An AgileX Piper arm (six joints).
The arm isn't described. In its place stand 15 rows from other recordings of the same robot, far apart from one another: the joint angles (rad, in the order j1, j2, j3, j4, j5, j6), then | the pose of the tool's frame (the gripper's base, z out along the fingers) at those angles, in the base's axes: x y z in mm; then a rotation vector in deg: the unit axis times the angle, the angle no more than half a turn.
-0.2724, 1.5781, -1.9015, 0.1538, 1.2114, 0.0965 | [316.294 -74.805 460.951 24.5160 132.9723 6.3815]
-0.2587, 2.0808, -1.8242, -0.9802, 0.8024, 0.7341 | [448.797 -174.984 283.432 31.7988 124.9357 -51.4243]
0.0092, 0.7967, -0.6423, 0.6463, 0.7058, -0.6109 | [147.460 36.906 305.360 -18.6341 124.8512 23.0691]
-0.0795, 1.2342, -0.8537, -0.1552, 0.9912, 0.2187 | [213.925 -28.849 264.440 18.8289 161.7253 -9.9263]
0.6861, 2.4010, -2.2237, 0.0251, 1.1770, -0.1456 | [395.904 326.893 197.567 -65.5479 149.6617 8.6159]
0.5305, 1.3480, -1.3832, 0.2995, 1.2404, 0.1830 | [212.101 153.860 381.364 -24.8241 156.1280 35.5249]
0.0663, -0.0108, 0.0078, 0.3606, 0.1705, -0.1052 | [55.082 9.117 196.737 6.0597 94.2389 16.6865]
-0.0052, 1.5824, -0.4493, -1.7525, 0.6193, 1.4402 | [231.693 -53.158 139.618 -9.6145 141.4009 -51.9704]
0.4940, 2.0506, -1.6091, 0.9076, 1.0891, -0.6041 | [348.223 259.711 228.124 -54.2329 147.1094 68.0486]
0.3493, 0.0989, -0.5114, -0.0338, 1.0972, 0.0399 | [8.038 0.015 277.605 -19.1570 123.0458 10.4048]
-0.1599, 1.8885, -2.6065, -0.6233, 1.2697, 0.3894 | [339.817 -106.189 545.783 40.0981 103.7532 -32.5062]
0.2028, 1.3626, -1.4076, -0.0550, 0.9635, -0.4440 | [281.345 53.658 395.012 -44.7544 130.5147 -10.3606]
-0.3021, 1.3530, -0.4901, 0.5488, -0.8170, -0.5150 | [233.341 -108.971 243.993 25.9951 90.5029 -36.4722]
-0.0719, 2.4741, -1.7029, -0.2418, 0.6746, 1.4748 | [471.940 -47.636 38.397 104.2823 127.1864 0.4983]
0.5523, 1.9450, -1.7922, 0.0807, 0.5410, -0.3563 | [394.391 247.490 325.520 -52.1837 113.6107 11.2380]
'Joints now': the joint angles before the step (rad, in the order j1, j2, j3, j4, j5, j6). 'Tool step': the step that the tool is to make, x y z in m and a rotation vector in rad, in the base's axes. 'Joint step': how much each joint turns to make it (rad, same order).
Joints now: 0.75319, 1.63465, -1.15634, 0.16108, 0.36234, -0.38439
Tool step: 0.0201, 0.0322, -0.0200, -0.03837, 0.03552, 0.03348
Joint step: 0.02317, 0.15271, -0.13290, 0.00061, 0.03329, -0.00805
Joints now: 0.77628, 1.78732, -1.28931, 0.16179, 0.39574, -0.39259
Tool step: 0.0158, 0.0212, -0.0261, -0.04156, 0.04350, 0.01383
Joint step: 0.00859, 0.12678, -0.09374, 0.00059, 0.02760, -0.00194
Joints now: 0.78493, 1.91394, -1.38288, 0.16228, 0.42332, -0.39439
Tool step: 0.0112, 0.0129, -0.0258, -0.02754, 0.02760, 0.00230
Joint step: 0.00278, 0.09609, -0.05431, 0.00043, -0.00282, -0.00016
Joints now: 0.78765, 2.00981, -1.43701, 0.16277, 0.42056, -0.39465
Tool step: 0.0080, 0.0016, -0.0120, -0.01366, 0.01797, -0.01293
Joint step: -0.01023, 0.04256, -0.02541, -0.00008, 0.00500, 0.00437
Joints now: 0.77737, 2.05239, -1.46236, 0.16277, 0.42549, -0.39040
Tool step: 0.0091, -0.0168, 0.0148, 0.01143, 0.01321, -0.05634
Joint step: -0.04237, -0.03743, -0.00037, -0.00043, 0.03835, 0.02471
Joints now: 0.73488, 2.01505, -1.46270, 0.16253, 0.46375, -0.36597
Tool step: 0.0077, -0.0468, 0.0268, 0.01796, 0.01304, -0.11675
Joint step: -0.09602, -0.11519, 0.07195, -0.00130, 0.03990, 0.03412
